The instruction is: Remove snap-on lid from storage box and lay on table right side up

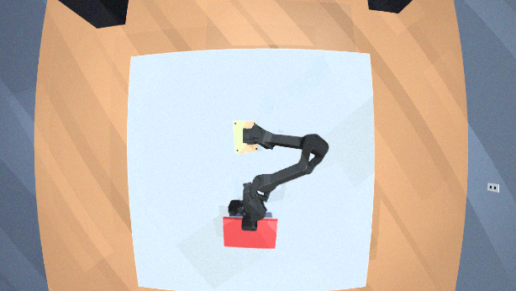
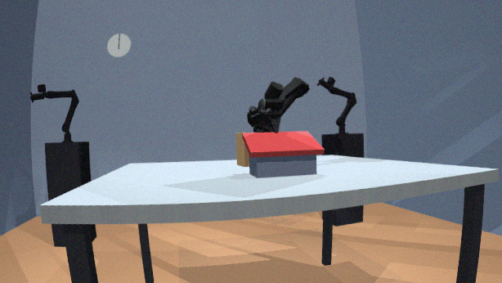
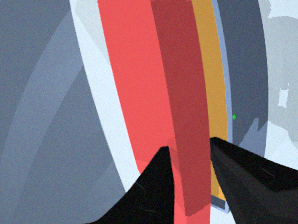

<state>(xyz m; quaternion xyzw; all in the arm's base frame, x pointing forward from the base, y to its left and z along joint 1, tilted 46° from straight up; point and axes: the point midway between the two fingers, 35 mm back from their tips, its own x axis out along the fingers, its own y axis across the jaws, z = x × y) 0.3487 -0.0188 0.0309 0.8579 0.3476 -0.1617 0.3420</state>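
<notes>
My gripper tip is 8 cm short of the lid and 2 cm above it. From my gripper tip the other things lie so: grey-blue storage box 9 cm below, 6 cm ahead.
</notes>
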